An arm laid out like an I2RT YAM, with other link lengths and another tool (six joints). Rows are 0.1 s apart.
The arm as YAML. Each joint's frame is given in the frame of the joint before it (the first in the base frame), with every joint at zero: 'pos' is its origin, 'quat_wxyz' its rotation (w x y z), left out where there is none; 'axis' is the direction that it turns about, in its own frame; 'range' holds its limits. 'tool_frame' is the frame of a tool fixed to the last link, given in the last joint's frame.
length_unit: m
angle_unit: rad
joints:
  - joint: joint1
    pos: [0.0, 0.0, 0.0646]
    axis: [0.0, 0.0, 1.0]
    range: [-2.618, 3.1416]
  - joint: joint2
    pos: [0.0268, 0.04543, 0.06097]
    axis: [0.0, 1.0, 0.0]
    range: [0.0, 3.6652]
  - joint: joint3
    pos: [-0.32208, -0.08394, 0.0]
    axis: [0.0, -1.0, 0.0]
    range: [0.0, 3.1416]
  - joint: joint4
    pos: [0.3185, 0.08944, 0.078]
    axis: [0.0, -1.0, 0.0]
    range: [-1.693, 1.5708]
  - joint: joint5
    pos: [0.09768, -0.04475, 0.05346]
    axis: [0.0, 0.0, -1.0]
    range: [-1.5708, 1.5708]
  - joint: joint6
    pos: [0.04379, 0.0, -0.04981]
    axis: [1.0, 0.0, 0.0]
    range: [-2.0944, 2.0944]
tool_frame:
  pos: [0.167, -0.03, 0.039]
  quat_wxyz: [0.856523, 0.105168, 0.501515, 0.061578]
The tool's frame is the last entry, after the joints.
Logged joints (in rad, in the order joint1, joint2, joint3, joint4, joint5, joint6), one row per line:
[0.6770 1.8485 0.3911 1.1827 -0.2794 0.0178]
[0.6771 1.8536 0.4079 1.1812 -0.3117 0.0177]
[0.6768 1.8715 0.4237 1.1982 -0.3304 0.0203]
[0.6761 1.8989 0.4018 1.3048 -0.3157 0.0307]
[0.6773 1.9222 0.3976 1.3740 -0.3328 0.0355]
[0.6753 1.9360 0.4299 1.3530 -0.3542 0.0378]
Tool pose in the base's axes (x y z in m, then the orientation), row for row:
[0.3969 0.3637 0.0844 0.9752 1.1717 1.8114]
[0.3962 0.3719 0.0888 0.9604 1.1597 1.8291]
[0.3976 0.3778 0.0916 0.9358 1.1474 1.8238]
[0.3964 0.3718 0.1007 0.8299 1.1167 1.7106]
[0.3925 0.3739 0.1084 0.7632 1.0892 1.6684]
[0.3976 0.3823 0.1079 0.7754 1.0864 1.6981]
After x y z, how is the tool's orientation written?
As angles about the fixed x, y, z axes (roll, pitch, yaw), in radians.
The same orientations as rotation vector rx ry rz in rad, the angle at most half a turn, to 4 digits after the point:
[-0.3248 1.3782 0.9497]
[-0.3385 1.3674 0.9833]
[-0.3429 1.3528 1.0050]
[-0.3192 1.2983 1.0044]
[-0.3197 1.2567 1.0307]
[-0.3276 1.2600 1.0497]

